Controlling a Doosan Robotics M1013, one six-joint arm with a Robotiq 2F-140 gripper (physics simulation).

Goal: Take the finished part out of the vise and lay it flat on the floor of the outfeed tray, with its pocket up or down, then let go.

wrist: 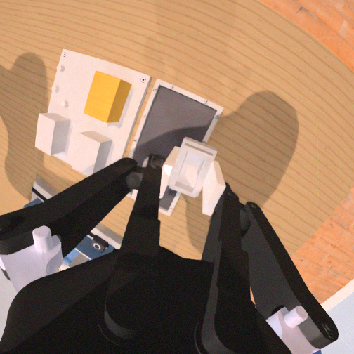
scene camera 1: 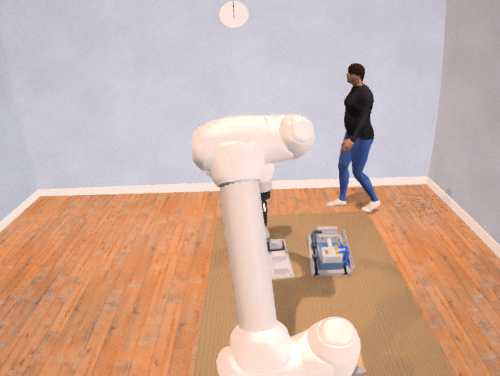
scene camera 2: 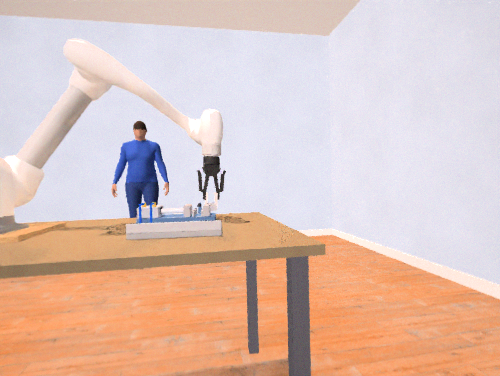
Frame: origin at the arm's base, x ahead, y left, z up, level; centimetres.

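Seen in the pictures: gripper, between the fingertips: (scene camera 2: pixel 211 207).
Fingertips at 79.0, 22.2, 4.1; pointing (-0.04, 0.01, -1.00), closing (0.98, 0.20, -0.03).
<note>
Pixels of each thing's middle, then the offset from my fingertips to it, as dx, dy, dz. "pt": a spot on its surface instead. Level surfaces: height alone.
- vise, middle of its body: (scene camera 2: pixel 178 218) (scene camera 1: pixel 329 247) -11.2, -31.8, -0.8
- light board, a spot on its surface: (scene camera 1: pixel 283 272) pt -24.6, -9.8, -3.8
- light base, a spot on its surface: (scene camera 2: pixel 172 230) pt -12.1, -41.3, -3.4
- wooden table, height of its surface: dz -5.8
My gripper (scene camera 1: pixel 265 224) (scene camera 2: pixel 212 198) (wrist: pixel 192 165) points down and is shut on the finished part (wrist: pixel 195 162), a small whitish block. In the wrist view the part's rectangular pocket faces the camera, and one pale finger pad is on each side. The part is seen in front of the near half of the outfeed tray (wrist: pixel 175 107), which has a dark floor and a light rim. The height of the part over the tray floor is hard to judge. The vise (scene camera 1: pixel 330 252) (scene camera 2: pixel 175 216) (wrist: pixel 85 248) stands apart from the part, at the lower left in the wrist view.
A light board (scene camera 1: pixel 283 272) (wrist: pixel 72 112) stands beside the tray and carries a yellow block (wrist: pixel 106 97) and two whitish blocks. The vise sits on a light base (scene camera 2: pixel 172 230) on the wooden table (scene camera 2: pixel 270 240). A person (scene camera 1: pixel 359 115) (scene camera 2: pixel 141 165) stands in the room in each scene view.
</note>
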